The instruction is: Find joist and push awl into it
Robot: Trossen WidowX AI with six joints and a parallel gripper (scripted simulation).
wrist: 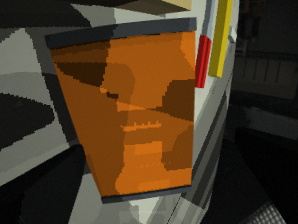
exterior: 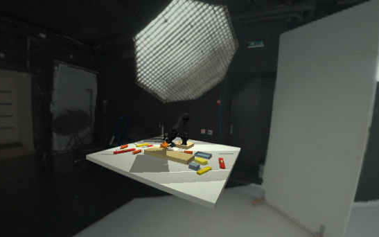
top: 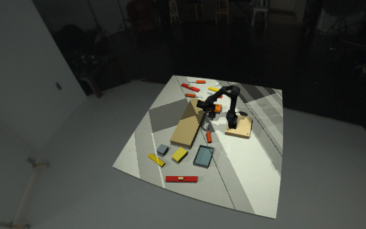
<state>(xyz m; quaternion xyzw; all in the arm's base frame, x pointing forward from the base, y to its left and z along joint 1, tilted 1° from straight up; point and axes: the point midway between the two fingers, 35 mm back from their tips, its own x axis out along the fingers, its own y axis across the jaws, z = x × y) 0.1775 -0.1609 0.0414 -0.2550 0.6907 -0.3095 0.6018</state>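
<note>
My gripper tip is now 40 mm above the stud finder, 30 mm to the left of it and 10 mm past it. Also, from my gripper tip: blue-grey tray (480 mm to the left, 50 mm below, 20 mm ahead); then yellow block (500 mm to the left, 210 mm ahead, 50 mm below); then awl (70 mm to the right, 60 mm below, 20 mm behind).
</note>
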